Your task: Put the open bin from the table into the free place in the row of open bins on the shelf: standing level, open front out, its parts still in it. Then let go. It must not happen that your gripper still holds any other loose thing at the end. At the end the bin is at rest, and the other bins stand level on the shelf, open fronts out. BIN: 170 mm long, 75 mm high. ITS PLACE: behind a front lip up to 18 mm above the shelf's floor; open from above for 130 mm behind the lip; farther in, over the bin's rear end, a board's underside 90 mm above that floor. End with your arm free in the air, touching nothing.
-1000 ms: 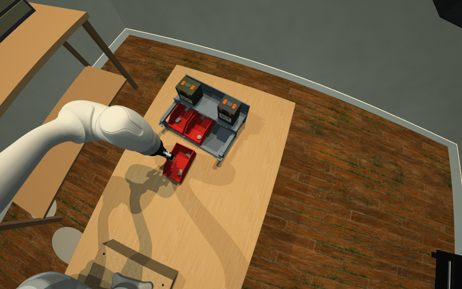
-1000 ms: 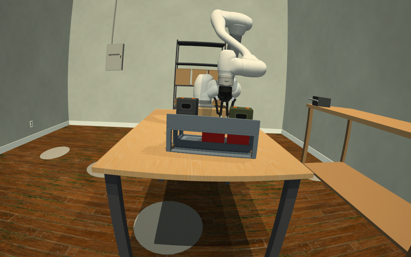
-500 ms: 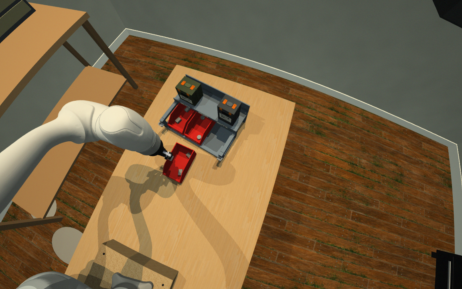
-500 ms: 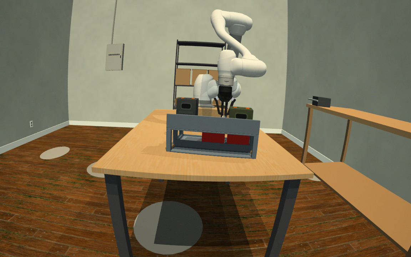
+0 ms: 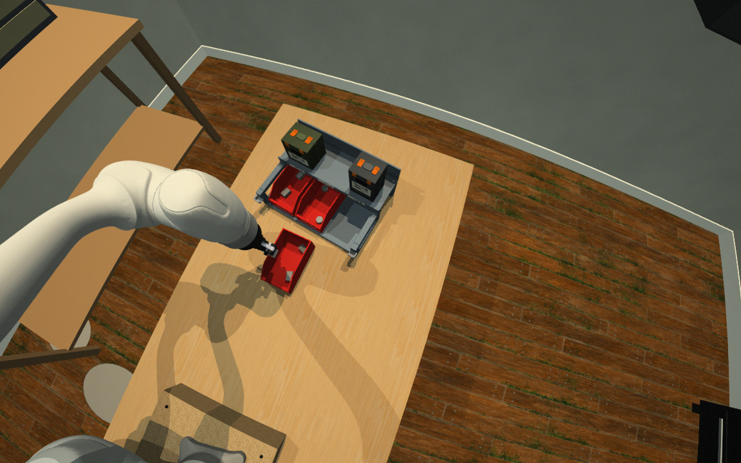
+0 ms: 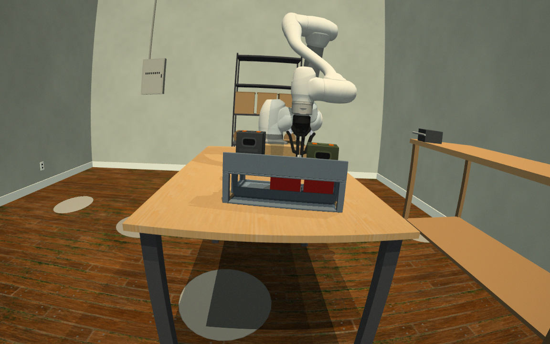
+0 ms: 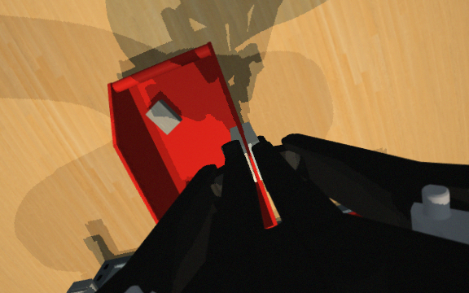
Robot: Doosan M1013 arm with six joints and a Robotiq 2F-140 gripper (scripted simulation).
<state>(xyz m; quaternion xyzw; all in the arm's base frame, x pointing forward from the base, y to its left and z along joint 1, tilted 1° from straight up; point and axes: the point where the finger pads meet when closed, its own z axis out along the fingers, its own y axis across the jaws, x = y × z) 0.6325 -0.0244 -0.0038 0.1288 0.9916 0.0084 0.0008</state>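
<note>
The front lip lies 11 cm ahead of my hand, 8 cm to the right of it and 7 cm below it.
</note>
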